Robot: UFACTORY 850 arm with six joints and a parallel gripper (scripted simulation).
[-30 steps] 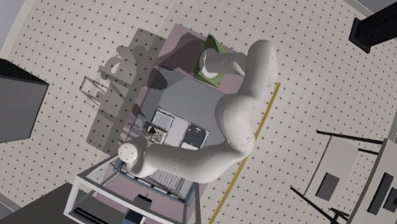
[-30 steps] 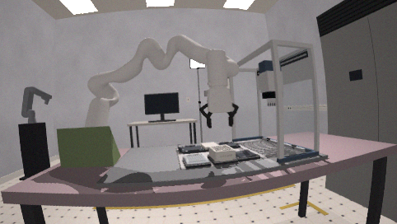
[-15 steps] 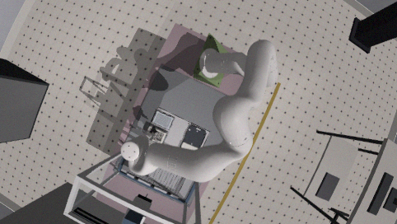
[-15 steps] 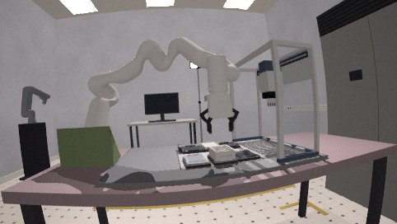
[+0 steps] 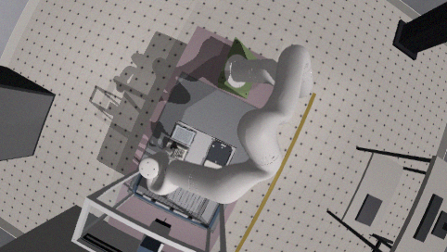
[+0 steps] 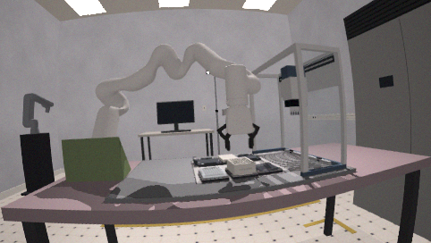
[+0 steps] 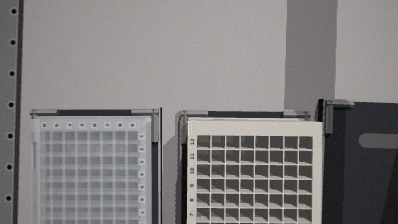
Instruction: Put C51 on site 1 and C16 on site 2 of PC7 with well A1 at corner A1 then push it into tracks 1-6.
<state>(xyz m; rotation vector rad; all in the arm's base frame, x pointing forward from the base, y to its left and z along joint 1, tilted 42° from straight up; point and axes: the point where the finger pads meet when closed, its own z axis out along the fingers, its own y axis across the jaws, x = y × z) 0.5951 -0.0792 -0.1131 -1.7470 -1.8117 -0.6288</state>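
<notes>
My hand is 100 mm above the nest S2. From my hand the other things lie so: nest S3: 110 mm ahead, 10 mm to the left, 100 mm below; then dark carrier PC7: 260 mm to the left, 90 mm below; then pipetting head: 340 mm ahead, 130 mm to the left, 240 mm above.
</notes>
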